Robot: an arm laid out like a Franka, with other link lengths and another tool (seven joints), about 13 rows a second.
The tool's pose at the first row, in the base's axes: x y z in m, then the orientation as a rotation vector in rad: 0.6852 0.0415 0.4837 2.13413 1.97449 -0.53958
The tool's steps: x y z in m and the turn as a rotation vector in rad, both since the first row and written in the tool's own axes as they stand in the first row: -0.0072 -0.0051 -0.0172 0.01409 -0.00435 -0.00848; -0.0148 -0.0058 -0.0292 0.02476 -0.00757 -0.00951; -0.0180 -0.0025 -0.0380 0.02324 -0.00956 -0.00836; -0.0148 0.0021 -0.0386 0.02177 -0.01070 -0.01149; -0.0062 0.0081 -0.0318 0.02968 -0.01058 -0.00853
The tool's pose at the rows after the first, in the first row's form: 0.6822 0.0418 0.5028 2.13193 1.98418 -0.56072; 0.6828 0.0393 0.5168 2.13497 1.98518 -0.57580; 0.6871 0.0394 0.5257 2.13373 1.98257 -0.57583; 0.6919 0.0421 0.5245 2.12933 1.98543 -0.57581; 0.6973 0.0469 0.5144 2.13658 1.98311 -0.58398
